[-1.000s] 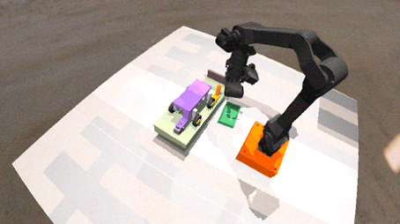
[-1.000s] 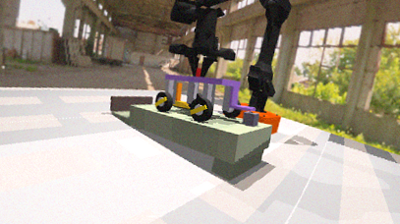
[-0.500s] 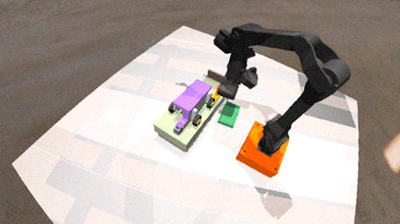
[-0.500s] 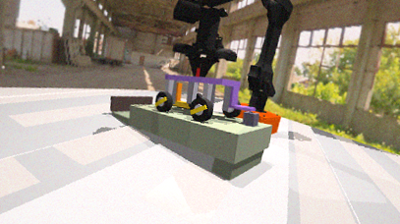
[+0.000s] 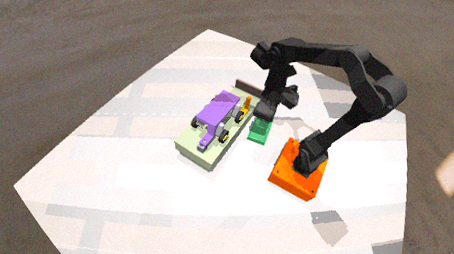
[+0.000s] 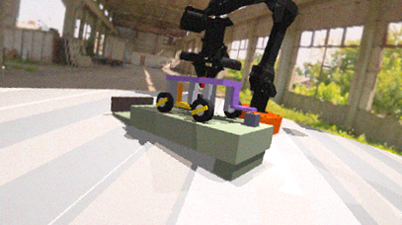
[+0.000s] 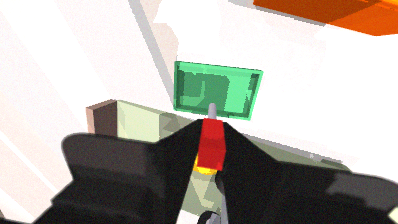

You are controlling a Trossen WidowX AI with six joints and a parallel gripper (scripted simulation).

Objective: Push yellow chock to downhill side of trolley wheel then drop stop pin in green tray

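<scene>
My gripper tip is now 80 mm short of the yellow chock, 30 mm above it and 10 mm to the right of it. The rest, counted from my gripper tip: red-headed stop pin (right at my gripper tip); then purple trolley (130 mm ahead, 110 mm to the left, 10 mm below); then grey-green ramp (130 mm ahead, 110 mm to the left, 70 mm below).
</scene>
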